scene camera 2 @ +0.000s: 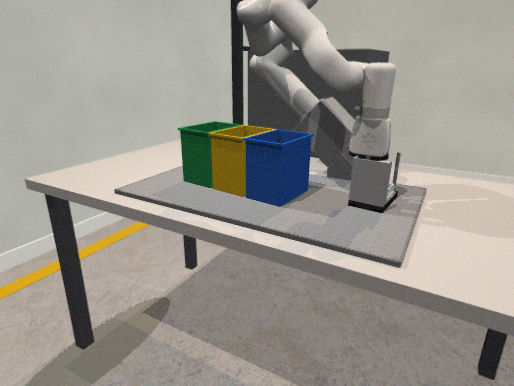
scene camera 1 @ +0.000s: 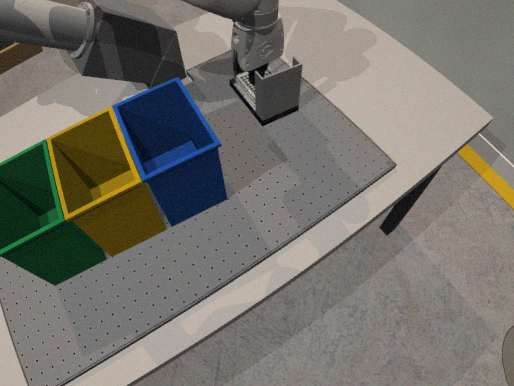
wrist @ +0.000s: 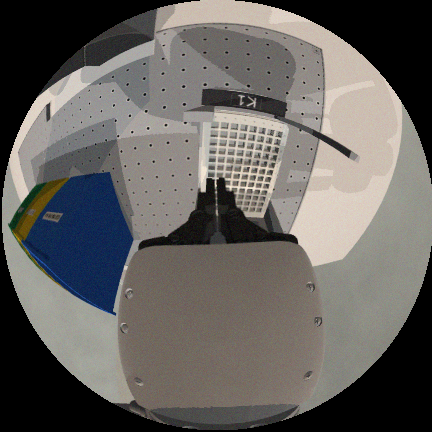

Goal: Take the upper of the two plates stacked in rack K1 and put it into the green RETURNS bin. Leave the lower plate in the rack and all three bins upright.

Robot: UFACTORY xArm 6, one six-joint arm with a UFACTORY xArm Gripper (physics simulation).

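Frame: origin at the arm's base, x back, y right, z up, level; millimetres.
Seen in the pictures: gripper, fingertip midpoint: (wrist: pixel 215 190); arm's base at its link origin: (scene camera 2: pixel 312 113) (scene camera 1: pixel 81 30).
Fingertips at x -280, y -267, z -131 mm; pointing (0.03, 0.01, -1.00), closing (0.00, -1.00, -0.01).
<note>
Offsets run from my fingertips to a thing's top centre. Level surfaces: height alone.
The stacked white plates @(dx +6, dy -27, dz -25 mm) (scene camera 1: pixel 245 86) (wrist: pixel 245 165) sit in rack K1 @(dx +16, dy -28, dz +68 mm) (scene camera 1: pixel 277 94) (scene camera 2: pixel 369 181) (wrist: pixel 220 97). The gridded top of the upper one faces up; the lower one is mostly covered. My gripper (wrist: pixel 215 190) is shut and empty, pointing down inside the rack, its closed tips over the left part of the grid in the wrist view. Whether they touch it I cannot tell. The rack's wall hides the tips in both scene views. The green bin @(dx -40, dy +502, dz +108 mm) (scene camera 1: pixel 67 252) (scene camera 2: pixel 197 157) stands upright at the far end of the bin row.
The yellow bin @(dx -55, dy +372, dz +108 mm) (scene camera 1: pixel 120 215) (scene camera 2: pixel 228 162) and the blue bin @(dx -71, dy +241, dz +108 mm) (scene camera 1: pixel 192 187) (scene camera 2: pixel 277 172) (wrist: pixel 82 225) stand upright between the green bin and the rack. A tall wall and thin posts border the rack. All stand on a perforated board @(dz -72 mm) (scene camera 1: pixel 210 260) (scene camera 2: pixel 320 220).
</note>
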